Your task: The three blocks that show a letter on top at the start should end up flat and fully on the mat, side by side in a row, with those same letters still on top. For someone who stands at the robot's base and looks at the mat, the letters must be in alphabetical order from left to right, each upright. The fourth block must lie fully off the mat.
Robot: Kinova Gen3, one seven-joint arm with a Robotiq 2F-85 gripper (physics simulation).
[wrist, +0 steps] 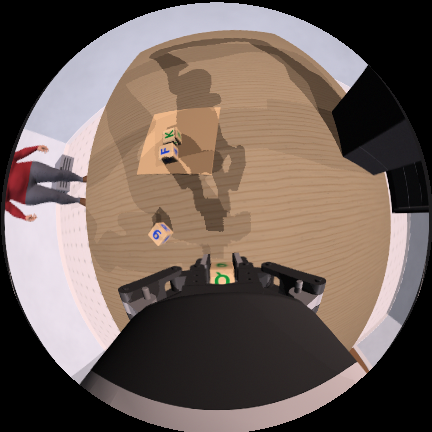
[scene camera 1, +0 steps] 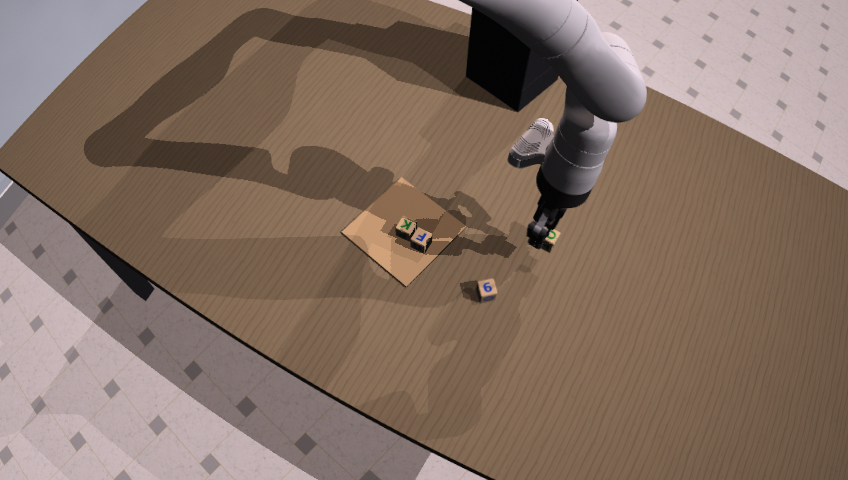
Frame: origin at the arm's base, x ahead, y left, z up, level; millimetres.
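Seen in the pictures: gripper, fingertip midpoint: (wrist: 221,261) (scene camera 1: 538,237).
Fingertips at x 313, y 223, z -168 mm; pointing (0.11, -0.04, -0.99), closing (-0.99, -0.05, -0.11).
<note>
Pixels of each thing's middle, then the offset from my fingertips to it. "pt": a spot on its surface instead. Level surfaces: height alone.
- Q block, body centre: (wrist: 221,275) (scene camera 1: 548,239) 1 mm back, 14 mm left, 8 mm up
- square orange-tan mat, body centre: (scene camera 1: 403,229) (wrist: 176,137) 83 mm ahead, 190 mm right, 56 mm down
- K block, body centre: (scene camera 1: 406,228) (wrist: 171,137) 86 mm ahead, 183 mm right, 41 mm down
- F block, body centre: (scene camera 1: 421,240) (wrist: 167,153) 89 mm ahead, 152 mm right, 41 mm down
- top, surface spot: (scene camera 1: 487,287) (wrist: 155,234) pt 99 mm ahead, 24 mm right, 32 mm down
- wooden table, its level: 58 mm down
My gripper (scene camera 1: 538,233) (wrist: 221,261) is shut on the Q block (scene camera 1: 552,238) (wrist: 222,278), which has a green Q on top; it appears raised above the table, to the right of the mat in the scene view. The square orange-tan mat (scene camera 1: 406,270) (wrist: 200,120) bears two blocks near its middle. The K block (scene camera 1: 405,226) (wrist: 170,135) has a green K on top, and the F block (scene camera 1: 421,237) (wrist: 168,151) has a blue F on top. They lie flat, close side by side; any thin gap is hard to tell. The block with a blue 6 on top (scene camera 1: 487,287) (wrist: 159,233) lies off the mat.
The wooden table (scene camera 1: 654,297) (wrist: 300,200) extends around the mat. A black box-like base (scene camera 1: 496,65) (wrist: 377,115) stands at the back in the scene view. The arm's shadow crosses the mat. A person in red (wrist: 20,177) stands beyond the table edge in the wrist view.
</note>
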